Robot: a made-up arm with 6 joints. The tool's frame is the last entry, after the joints. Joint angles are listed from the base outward. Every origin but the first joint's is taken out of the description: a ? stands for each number. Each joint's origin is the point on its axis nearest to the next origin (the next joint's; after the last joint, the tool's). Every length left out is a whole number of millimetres.
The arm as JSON. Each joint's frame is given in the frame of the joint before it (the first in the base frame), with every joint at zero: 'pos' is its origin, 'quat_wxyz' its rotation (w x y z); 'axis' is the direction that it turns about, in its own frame. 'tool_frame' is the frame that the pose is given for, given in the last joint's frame.
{
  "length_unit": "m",
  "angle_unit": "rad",
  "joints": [
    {
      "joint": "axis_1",
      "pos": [
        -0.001,
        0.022,
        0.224
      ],
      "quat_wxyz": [
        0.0,
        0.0,
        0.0,
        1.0
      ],
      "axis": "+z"
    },
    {
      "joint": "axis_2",
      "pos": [
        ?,
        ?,
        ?
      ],
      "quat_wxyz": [
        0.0,
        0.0,
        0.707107,
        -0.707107
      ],
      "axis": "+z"
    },
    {
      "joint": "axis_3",
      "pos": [
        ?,
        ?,
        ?
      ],
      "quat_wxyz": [
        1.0,
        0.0,
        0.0,
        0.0
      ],
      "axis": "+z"
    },
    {
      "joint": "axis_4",
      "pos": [
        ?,
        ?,
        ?
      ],
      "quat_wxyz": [
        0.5,
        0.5,
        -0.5,
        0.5
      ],
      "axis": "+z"
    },
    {
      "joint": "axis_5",
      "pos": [
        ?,
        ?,
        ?
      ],
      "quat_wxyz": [
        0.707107,
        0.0,
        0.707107,
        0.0
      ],
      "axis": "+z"
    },
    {
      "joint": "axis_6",
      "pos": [
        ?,
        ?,
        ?
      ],
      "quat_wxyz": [
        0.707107,
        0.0,
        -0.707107,
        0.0
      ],
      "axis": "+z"
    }
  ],
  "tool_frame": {
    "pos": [
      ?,
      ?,
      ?
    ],
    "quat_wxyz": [
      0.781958,
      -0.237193,
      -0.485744,
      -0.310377
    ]
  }
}
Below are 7 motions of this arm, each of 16 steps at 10 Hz.
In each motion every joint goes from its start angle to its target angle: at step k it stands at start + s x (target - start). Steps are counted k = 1, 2, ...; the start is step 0. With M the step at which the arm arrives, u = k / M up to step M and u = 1 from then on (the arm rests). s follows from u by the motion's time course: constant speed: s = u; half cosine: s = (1 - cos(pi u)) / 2; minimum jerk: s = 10 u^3 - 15 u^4 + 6 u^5.
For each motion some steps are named. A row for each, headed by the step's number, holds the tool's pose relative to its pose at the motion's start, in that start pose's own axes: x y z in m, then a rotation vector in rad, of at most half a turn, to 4 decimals.
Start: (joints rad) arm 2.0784 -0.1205 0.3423 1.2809 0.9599 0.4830
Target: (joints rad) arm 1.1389 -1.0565 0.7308 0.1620 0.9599 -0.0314
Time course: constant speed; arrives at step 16
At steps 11, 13, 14, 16:
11: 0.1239 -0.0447 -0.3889 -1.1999 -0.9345 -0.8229
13: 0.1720 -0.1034 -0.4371 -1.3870 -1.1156 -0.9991
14: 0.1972 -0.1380 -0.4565 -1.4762 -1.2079 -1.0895
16: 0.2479 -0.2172 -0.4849 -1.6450 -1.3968 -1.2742

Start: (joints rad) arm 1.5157 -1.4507 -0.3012 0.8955 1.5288 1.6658
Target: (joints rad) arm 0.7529 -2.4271 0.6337 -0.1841 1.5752 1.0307
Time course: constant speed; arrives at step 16
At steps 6, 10, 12, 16:
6: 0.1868 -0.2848 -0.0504 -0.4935 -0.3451 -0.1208
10: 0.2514 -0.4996 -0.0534 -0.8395 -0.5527 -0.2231
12: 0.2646 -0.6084 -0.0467 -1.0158 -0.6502 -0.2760
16: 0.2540 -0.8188 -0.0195 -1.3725 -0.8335 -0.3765

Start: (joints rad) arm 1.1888 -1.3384 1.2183 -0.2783 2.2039 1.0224
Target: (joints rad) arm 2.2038 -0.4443 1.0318 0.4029 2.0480 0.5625
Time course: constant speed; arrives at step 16
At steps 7, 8, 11, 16:
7: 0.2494 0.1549 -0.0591 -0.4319 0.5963 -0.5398
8: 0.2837 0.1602 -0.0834 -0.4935 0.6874 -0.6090
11: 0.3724 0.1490 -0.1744 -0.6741 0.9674 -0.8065
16: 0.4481 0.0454 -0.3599 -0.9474 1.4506 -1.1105

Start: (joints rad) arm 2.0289 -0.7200 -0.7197 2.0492 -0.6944 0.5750
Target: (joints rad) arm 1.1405 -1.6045 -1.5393 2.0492 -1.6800 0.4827
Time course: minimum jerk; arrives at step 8
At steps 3, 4, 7, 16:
3: -0.1927 -0.2090 -0.4987 0.2547 0.2013 -0.0105
4: -0.4398 -0.2013 -0.8602 0.5312 0.2401 -0.0138
7: -0.8350 0.2856 -1.3003 1.1533 -0.1008 -0.0719
16: -0.8401 0.3076 -1.3052 1.1715 -0.1215 -0.0760

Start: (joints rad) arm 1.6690 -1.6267 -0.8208 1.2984 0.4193 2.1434
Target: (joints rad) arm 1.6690 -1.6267 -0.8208 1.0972 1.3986 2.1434
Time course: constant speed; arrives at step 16
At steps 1, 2, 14, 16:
1: -0.0021 -0.0023 0.0101 -0.0106 -0.0599 -0.0142
2: -0.0049 -0.0043 0.0201 -0.0211 -0.1200 -0.0276
14: -0.0826 -0.0080 0.1174 -0.1383 -0.8529 -0.1297
16: -0.1018 -0.0056 0.1271 -0.1544 -0.9767 -0.1360

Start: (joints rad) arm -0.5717 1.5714 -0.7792 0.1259 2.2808 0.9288
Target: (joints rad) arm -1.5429 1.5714 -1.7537 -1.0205 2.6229 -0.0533
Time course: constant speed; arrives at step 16
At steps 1, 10, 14, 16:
1: -0.0695 -0.0237 0.0386 0.0141 -0.0611 0.0604
10: -0.4910 -0.4824 0.1916 0.4046 -0.5874 0.4539
14: -0.5133 -0.7217 0.1332 0.6729 -0.7447 0.5926
16: -0.4848 -0.8219 0.0836 0.8102 -0.8016 0.6687

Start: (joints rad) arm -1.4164 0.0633 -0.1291 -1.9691 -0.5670 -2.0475
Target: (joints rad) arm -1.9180 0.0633 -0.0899 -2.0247 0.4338 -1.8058
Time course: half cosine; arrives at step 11
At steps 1, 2, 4, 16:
1: 0.0003 0.0026 0.0017 -0.0125 -0.0001 0.0167
2: 0.0010 0.0102 0.0063 -0.0495 0.0012 0.0648
4: 0.0000 0.0381 0.0168 -0.1873 0.0263 0.2306
16: -0.0332 0.1056 -0.0093 -0.6635 0.3387 0.6588

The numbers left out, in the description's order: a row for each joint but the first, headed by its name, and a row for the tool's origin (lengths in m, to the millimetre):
axis_2: 0.014 -0.04 0.0
axis_3: -0.025 -0.334 0.0
axis_4: -0.016 -0.888 0.0
axis_5: -0.004 0.02 0.0
axis_6: -0.17 0.029 0.0
tool: 0.023 0.003 0.0

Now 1 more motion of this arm.
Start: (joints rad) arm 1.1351 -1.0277 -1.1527 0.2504 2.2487 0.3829
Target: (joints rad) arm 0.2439 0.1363 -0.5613 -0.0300 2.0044 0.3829
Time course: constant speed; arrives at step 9
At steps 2, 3, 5, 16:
2: 0.4160 0.0767 0.0974 0.0752 0.1156 -0.3509
3: 0.6364 0.0511 0.1250 0.1117 0.1444 -0.5387
5: 1.0397 -0.1354 0.1623 0.1818 0.1447 -0.9294
16: 1.4007 -0.8838 0.3032 0.3205 -0.0714 -1.7205

